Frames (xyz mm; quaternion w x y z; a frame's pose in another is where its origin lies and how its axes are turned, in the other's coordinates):
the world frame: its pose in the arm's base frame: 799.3 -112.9 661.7 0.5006 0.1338 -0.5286 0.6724
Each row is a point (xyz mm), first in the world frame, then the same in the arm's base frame.
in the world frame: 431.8 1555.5 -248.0
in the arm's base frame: -581.2 419.5 -30.0
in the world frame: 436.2 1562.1 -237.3
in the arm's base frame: -592.3 413.2 -26.3
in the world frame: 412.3 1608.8 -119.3
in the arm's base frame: -660.5 303.6 -22.4
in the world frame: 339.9 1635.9 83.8
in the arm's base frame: -720.0 95.2 -7.0
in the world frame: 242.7 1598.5 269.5
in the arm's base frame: -709.4 -115.6 20.9
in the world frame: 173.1 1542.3 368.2
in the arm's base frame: -665.9 -239.4 44.0
